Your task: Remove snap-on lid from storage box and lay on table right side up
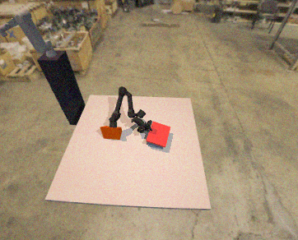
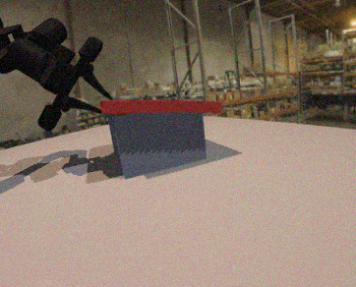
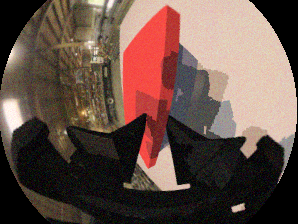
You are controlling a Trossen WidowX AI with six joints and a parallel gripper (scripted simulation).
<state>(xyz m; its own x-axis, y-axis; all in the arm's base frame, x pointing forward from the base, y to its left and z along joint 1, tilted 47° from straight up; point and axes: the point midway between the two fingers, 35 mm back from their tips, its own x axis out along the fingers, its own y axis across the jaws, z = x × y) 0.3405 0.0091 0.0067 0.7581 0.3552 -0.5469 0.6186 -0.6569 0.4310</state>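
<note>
My gripper tip is 80 mm short of the red lid, 20 mm to the left of it and 10 mm above it. Also, from my gripper tip: blue-grey storage box: 70 mm ahead, 60 mm below, 10 mm to the right.
</note>
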